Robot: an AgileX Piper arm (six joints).
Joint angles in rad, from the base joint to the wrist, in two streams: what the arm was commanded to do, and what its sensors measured. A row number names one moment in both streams.
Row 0, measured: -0.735 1.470 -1.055 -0.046 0.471 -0.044
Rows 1 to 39, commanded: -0.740 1.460 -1.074 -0.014 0.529 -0.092; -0.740 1.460 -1.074 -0.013 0.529 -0.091; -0.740 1.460 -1.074 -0.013 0.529 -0.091; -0.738 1.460 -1.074 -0.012 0.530 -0.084; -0.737 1.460 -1.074 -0.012 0.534 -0.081; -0.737 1.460 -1.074 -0.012 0.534 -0.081; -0.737 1.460 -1.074 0.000 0.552 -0.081; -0.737 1.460 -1.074 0.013 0.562 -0.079; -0.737 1.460 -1.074 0.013 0.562 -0.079; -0.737 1.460 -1.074 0.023 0.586 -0.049; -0.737 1.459 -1.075 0.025 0.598 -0.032; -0.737 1.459 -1.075 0.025 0.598 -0.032; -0.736 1.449 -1.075 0.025 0.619 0.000; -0.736 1.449 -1.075 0.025 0.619 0.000; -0.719 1.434 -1.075 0.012 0.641 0.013; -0.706 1.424 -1.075 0.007 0.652 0.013; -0.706 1.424 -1.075 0.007 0.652 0.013; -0.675 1.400 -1.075 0.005 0.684 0.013; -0.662 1.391 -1.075 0.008 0.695 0.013; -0.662 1.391 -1.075 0.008 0.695 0.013; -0.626 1.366 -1.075 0.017 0.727 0.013; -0.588 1.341 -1.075 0.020 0.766 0.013; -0.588 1.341 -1.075 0.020 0.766 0.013; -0.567 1.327 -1.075 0.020 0.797 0.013; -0.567 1.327 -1.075 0.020 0.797 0.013; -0.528 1.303 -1.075 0.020 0.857 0.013; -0.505 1.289 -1.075 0.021 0.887 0.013; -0.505 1.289 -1.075 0.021 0.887 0.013; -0.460 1.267 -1.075 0.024 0.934 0.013; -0.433 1.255 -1.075 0.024 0.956 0.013; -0.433 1.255 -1.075 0.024 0.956 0.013; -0.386 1.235 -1.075 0.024 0.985 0.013; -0.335 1.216 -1.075 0.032 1.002 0.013; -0.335 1.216 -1.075 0.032 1.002 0.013; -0.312 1.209 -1.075 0.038 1.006 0.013; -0.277 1.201 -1.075 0.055 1.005 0.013; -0.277 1.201 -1.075 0.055 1.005 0.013; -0.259 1.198 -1.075 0.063 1.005 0.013; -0.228 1.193 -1.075 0.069 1.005 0.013
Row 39, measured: -0.264 1.205 -1.071 0.058 0.999 0.012
